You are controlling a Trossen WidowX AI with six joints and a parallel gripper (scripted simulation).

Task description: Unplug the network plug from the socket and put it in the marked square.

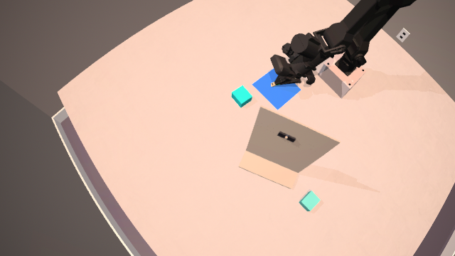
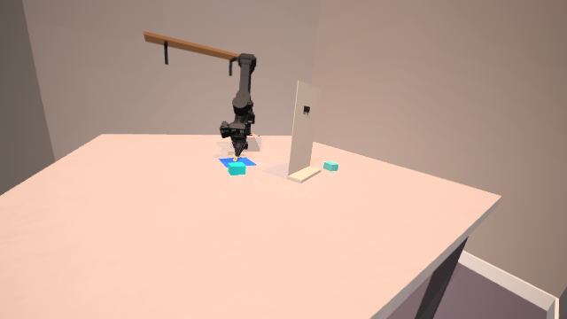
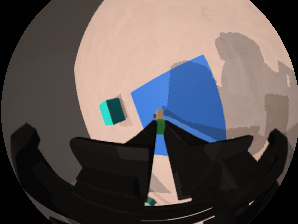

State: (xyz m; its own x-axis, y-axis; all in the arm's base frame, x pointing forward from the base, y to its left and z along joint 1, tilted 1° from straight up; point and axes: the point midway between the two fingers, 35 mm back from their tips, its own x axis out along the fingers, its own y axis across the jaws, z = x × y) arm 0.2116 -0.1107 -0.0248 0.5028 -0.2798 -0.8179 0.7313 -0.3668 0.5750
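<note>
Right now my gripper tip is 20 mm above the blue marked square and 10 mm past it. Also, from my gripper tip: upright panel: 190 mm ahead, 170 mm to the left, 120 mm above; then cyan block: 120 mm ahead, 40 mm to the right, 10 mm below; then pale teal block: 340 mm to the left, 180 mm ahead, 10 mm below.
</note>
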